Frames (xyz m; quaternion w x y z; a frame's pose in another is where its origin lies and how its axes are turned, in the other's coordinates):
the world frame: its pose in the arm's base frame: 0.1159 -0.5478 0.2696 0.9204 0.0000 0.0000 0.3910
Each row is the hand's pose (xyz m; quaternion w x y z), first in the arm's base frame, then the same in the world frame.
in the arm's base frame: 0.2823 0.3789 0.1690 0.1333 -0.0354 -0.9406 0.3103
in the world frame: 0.7825 0.5236 -0.1006 0.2440 -0.4003 -0.8519 0.2335
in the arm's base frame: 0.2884 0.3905 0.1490 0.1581 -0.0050 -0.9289 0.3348
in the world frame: 0.7951 0.5273 -0.1206 0.2764 -0.3678 -0.8530 0.2463
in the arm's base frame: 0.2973 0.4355 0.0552 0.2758 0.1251 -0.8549 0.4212
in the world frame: 0.8337 0.5521 -0.2144 0.4185 -0.2191 -0.8358 0.2798
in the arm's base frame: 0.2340 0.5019 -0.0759 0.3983 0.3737 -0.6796 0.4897
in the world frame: 0.8375 0.6437 -0.3455 0.5581 0.0782 -0.7716 0.2950
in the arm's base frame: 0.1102 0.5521 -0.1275 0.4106 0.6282 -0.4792 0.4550
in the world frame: 0.7877 0.7677 -0.3971 0.5558 0.3908 -0.6867 0.2583
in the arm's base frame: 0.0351 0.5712 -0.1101 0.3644 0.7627 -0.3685 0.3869
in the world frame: 0.7493 0.8350 -0.3797 0.4867 0.5579 -0.6374 0.2136
